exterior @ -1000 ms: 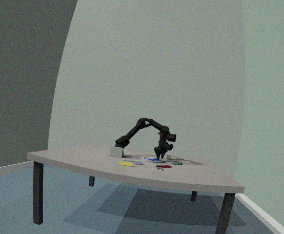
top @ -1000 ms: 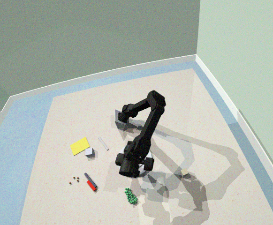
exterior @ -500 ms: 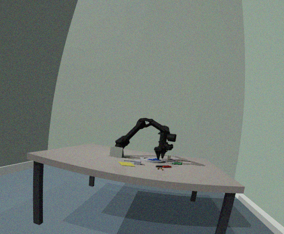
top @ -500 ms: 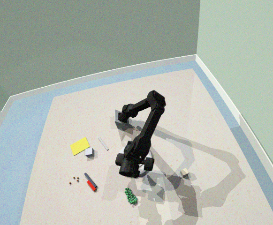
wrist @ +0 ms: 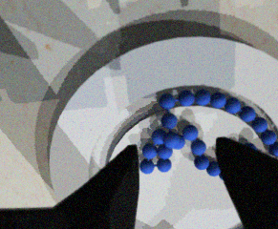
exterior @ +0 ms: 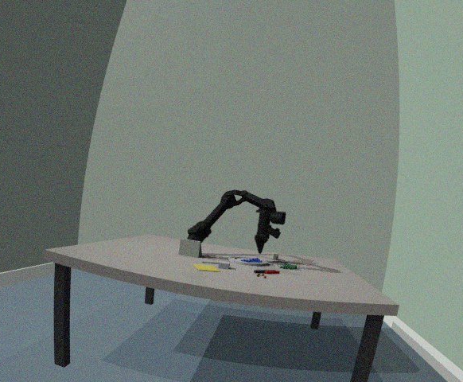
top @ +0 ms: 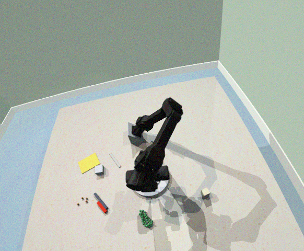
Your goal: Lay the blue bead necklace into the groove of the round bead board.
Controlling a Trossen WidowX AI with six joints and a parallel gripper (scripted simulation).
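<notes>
Right now the round bead board is 50 mm behind my gripper tip, 10 mm to the right of it and 40 mm below it. The rest, counted from my gripper tip: grey tool (70 mm ahead, 260 mm to the right, 50 mm below); cream cube (70 mm ahead, 250 mm to the left, 40 mm below); stick (180 mm behind, 210 mm to the right, 50 mm below).
</notes>
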